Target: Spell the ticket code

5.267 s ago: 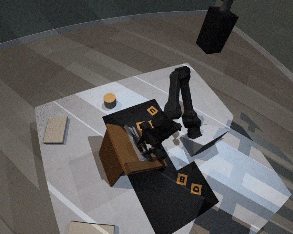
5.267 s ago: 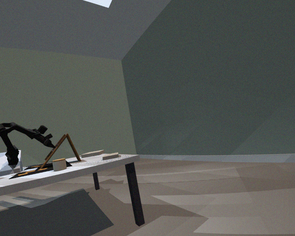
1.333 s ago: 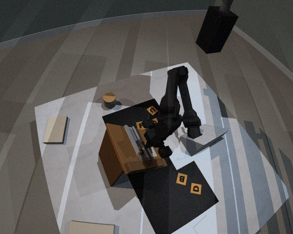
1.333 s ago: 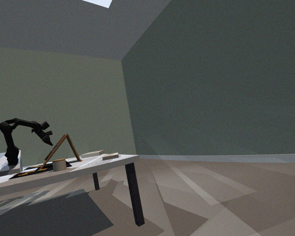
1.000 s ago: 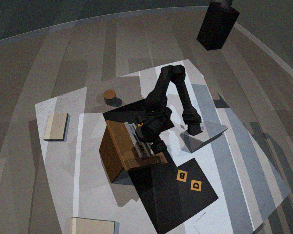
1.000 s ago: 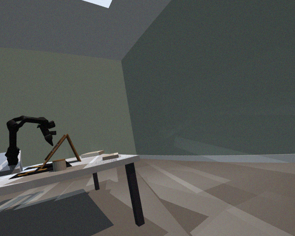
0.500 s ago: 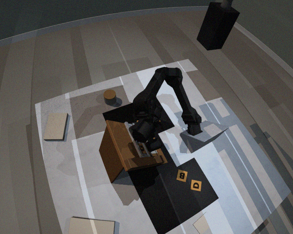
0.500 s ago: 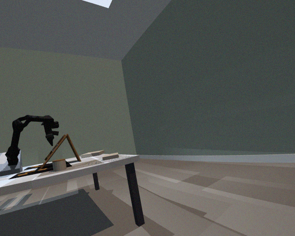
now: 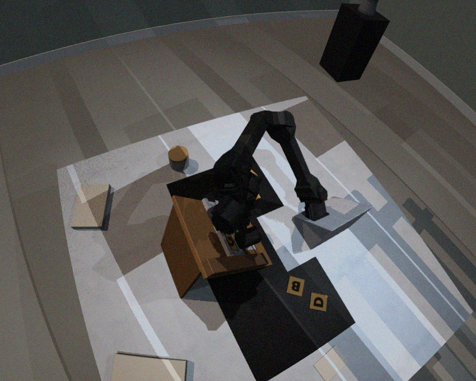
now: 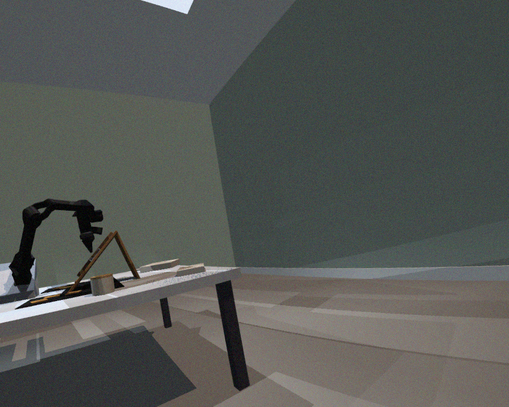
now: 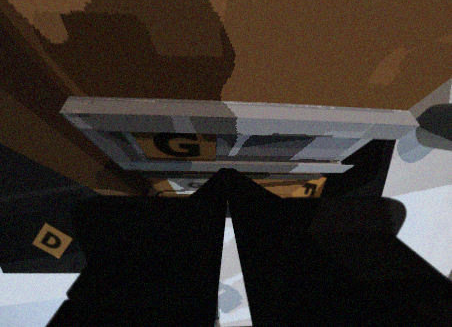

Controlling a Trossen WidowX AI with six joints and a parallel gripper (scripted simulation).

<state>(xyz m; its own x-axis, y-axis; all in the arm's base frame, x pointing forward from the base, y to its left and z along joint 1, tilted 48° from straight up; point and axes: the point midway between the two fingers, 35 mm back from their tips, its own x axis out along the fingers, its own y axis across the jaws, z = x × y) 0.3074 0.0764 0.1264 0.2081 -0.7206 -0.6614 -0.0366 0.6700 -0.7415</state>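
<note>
Now: the g tile 4 cm to the left of my gripper tip, 2 cm below it and 2 cm ahead of it. The rest, counted from my gripper tip: black mat 17 cm below, 12 cm behind, 5 cm to the left; then white ticket 10 cm below, 5 cm behind, 2 cm to the left; then f tile 17 cm to the right, 17 cm below, 8 cm behind.
</note>
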